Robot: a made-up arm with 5 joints.
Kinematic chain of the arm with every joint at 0, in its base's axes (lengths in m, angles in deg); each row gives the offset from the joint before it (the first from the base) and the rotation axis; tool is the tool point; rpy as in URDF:
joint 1: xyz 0 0 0.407 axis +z
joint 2: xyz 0 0 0 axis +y
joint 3: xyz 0.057 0 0.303 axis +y
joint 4: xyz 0.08 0 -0.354 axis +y
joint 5: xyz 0.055 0 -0.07 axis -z
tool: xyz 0 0 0 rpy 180 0 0
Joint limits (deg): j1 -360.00..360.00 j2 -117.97..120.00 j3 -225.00..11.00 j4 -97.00..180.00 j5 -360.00..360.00
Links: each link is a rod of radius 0.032 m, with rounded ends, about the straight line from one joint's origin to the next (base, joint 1, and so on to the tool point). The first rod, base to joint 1, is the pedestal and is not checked.
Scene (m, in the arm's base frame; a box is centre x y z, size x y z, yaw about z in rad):
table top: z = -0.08
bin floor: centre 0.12 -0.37 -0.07 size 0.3 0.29 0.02 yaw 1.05
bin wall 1: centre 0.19 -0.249 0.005 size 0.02 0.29 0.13 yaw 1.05
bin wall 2: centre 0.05 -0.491 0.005 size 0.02 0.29 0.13 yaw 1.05
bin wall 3: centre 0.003 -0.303 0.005 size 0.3 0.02 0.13 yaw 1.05
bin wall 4: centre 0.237 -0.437 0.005 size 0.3 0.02 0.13 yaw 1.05
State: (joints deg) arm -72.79 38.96 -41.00 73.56 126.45
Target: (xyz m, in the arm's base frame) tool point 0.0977 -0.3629 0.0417
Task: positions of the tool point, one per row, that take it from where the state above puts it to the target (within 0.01 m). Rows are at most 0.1 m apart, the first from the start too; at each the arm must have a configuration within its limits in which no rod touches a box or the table.
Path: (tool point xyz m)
1: 0.0931 -0.3217 0.1149
2: 0.0977 -0.3629 0.0417

